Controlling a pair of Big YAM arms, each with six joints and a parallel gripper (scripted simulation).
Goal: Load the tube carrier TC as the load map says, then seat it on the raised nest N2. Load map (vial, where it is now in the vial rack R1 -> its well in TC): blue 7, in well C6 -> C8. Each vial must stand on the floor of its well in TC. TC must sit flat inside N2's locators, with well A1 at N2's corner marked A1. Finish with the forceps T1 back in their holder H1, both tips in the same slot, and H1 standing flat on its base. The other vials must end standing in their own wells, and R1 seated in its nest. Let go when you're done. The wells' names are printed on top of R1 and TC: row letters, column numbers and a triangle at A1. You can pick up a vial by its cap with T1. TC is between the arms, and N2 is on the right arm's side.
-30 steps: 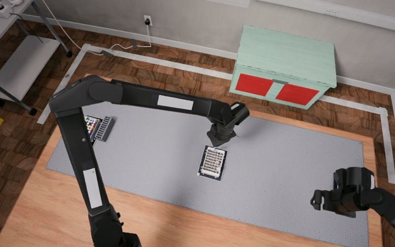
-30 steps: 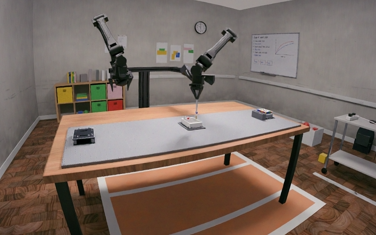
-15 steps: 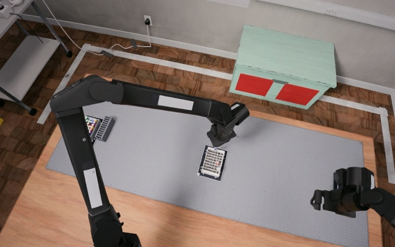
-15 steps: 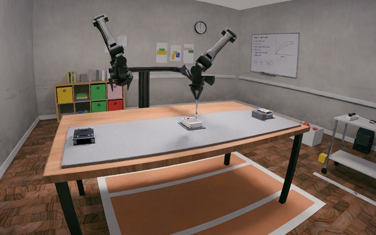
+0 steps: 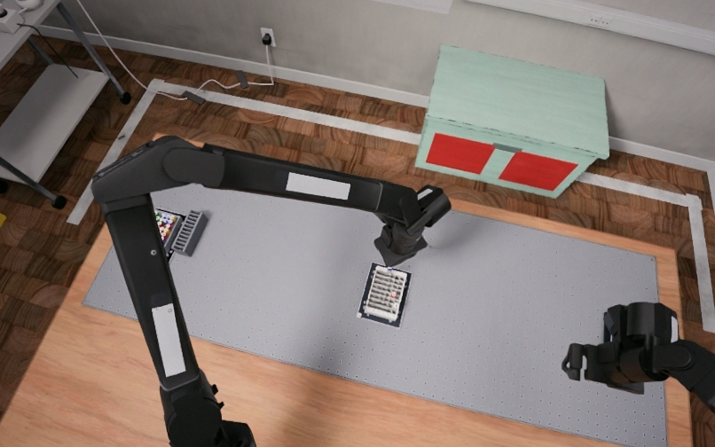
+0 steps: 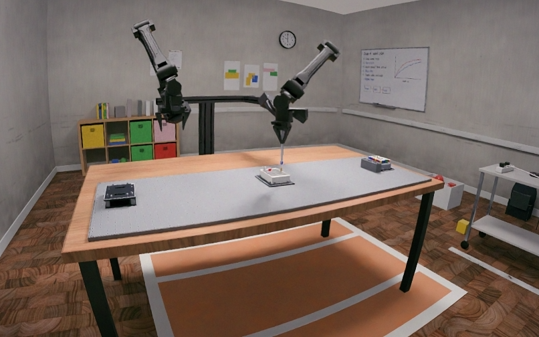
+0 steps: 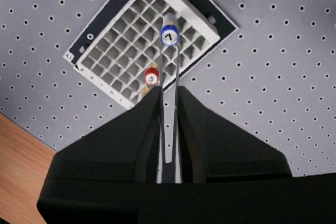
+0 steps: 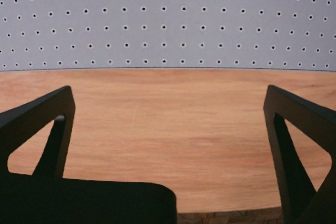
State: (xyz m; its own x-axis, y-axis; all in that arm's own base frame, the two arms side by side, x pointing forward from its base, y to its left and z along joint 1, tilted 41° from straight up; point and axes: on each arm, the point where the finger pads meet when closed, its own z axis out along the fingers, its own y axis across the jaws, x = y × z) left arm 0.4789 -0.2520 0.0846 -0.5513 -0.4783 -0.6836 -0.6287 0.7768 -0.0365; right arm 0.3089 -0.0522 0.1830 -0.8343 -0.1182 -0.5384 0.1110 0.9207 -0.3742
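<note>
Right now my left hand is 3 cm above the forceps T1. From my left hand the other things lie so: dark nest N2 (68 cm to the right, 15 cm below, 1 cm ahead); white tube carrier TC (16 cm below, 5 cm behind, 1 cm to the right); grey slotted holder H1 (58 cm to the left, 17 cm below, 5 cm behind).
</note>
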